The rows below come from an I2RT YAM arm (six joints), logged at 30 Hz.
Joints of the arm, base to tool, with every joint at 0 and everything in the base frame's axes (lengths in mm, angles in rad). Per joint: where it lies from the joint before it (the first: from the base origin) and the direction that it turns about. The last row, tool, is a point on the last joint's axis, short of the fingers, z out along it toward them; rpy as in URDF.
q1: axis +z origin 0 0 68
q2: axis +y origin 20 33.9 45.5
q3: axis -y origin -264 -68.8 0
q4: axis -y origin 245 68.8 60
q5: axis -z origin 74 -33.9 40.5
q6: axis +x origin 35.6 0 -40.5
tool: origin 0 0 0 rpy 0 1.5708 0
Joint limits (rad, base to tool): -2.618..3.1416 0..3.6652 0..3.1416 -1.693..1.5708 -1.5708..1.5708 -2.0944..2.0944
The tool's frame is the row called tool.
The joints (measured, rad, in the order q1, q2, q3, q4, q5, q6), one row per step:
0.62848 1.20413 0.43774 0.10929 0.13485 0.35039
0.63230 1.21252 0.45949 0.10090 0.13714 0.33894
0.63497 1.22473 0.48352 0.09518 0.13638 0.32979
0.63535 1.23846 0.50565 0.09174 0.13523 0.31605
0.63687 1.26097 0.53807 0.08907 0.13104 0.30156
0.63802 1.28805 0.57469 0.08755 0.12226 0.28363
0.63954 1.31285 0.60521 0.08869 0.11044 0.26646
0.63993 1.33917 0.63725 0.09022 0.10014 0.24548
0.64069 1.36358 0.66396 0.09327 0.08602 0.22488
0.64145 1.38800 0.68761 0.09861 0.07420 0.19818
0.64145 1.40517 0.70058 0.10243 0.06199 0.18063
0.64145 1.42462 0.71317 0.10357 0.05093 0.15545
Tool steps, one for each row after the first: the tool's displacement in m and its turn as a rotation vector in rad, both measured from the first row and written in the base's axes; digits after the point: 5 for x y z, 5 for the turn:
0.00282 0.00306 0.00415 -0.00638 -0.00889 0.00891
0.00638 0.00649 0.00840 -0.00895 -0.01682 0.01765
0.01013 0.00942 0.01189 -0.01532 -0.02535 0.02714
0.01569 0.01418 0.01660 -0.01940 -0.03505 0.04055
0.02216 0.01972 0.02151 -0.02325 -0.04525 0.05924
0.02765 0.02481 0.02513 -0.02570 -0.05348 0.08027
0.03369 0.02990 0.02873 -0.03146 -0.06418 0.10113
0.03882 0.03460 0.03110 -0.03606 -0.07229 0.12524
0.04369 0.03903 0.03257 -0.04654 -0.08312 0.15103
0.04663 0.04177 0.03236 -0.05291 -0.08631 0.17121
0.04956 0.04445 0.03108 -0.06792 -0.08849 0.19521

